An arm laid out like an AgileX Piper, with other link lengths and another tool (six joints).
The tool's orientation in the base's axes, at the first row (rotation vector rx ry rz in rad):
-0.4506 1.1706 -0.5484
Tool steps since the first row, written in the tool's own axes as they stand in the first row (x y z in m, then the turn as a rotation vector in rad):
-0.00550 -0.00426 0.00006 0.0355 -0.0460 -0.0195
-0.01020 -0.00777 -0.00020 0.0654 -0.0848 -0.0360
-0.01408 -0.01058 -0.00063 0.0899 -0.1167 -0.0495
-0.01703 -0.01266 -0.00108 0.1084 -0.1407 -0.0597
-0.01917 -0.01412 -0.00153 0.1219 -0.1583 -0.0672
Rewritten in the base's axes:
-0.00224 0.00005 0.00659 -0.0159 -0.0590 -0.0050
-0.00442 0.00019 0.01204 -0.0294 -0.1087 -0.0092
-0.00641 0.00036 0.01641 -0.0404 -0.1495 -0.0125
-0.00803 0.00052 0.01967 -0.0487 -0.1803 -0.0151
-0.00931 0.00068 0.02196 -0.0549 -0.2028 -0.0170

